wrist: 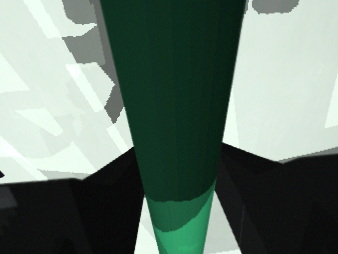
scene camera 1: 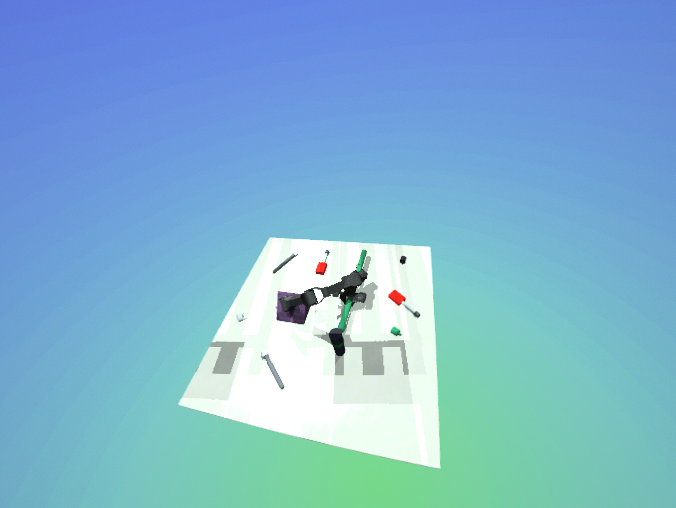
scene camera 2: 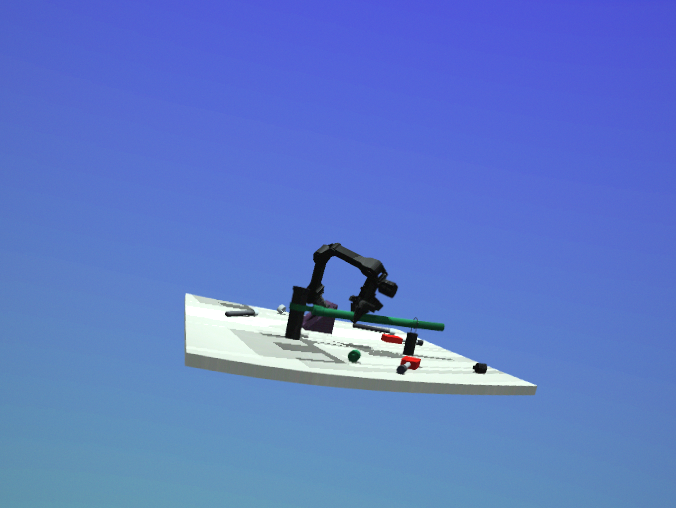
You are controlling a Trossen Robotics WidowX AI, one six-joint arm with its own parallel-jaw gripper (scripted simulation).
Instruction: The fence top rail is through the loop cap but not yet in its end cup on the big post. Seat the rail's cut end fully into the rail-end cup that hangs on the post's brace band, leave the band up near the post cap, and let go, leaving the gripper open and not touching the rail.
Scene:
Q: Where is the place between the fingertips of the gripper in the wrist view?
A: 174, 146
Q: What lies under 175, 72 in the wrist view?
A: A green top rail.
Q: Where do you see a green top rail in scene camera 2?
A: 370, 318

